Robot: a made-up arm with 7 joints.
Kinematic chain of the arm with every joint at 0, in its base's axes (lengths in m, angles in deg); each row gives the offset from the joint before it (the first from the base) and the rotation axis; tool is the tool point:
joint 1: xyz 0 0 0 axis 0 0.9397 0.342
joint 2: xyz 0 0 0 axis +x
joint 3: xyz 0 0 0 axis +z
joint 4: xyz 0.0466 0 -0.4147 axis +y
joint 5: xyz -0.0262 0 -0.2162 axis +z
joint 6: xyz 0 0 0 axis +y
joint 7: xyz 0 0 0 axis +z
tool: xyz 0 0 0
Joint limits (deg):
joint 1: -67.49..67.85
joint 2: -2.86..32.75
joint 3: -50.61..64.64
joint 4: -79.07..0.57
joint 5: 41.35..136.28
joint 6: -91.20..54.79
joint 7: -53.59..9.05
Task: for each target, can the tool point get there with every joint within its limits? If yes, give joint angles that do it. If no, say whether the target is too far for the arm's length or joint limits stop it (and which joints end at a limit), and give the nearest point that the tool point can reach.
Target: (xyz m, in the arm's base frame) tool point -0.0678 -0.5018 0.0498
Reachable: no: joint limits stop it (at a limit: joint 1, joint 2, joint 3, joint 4) | nearest point 0.4011 -0.3485 -0.1181 | short by 0.521 m
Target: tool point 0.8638 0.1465 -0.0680
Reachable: no: too far | nearest point 0.6135 0.1170 -0.0789 | short by 0.252 m
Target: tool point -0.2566 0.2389 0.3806
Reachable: no: joint limits stop it (at a limit: joint 1, joint 2, joint 3, joint 4) | nearest point -0.3470 0.3986 -0.1302 | short by 0.543 m
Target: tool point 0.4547 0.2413 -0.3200
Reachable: yes | joints -35.55 18.88 41.14 -49.99 60.46 -12.38 -16.98
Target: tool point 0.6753 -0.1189 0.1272
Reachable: no: too far | nearest point 0.5526 -0.0697 0.0157 | short by 0.173 m
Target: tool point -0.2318 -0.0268 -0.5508
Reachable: yes | joints 42.76 9.43 -32.77 -54.77 66.00 41.79 -32.65
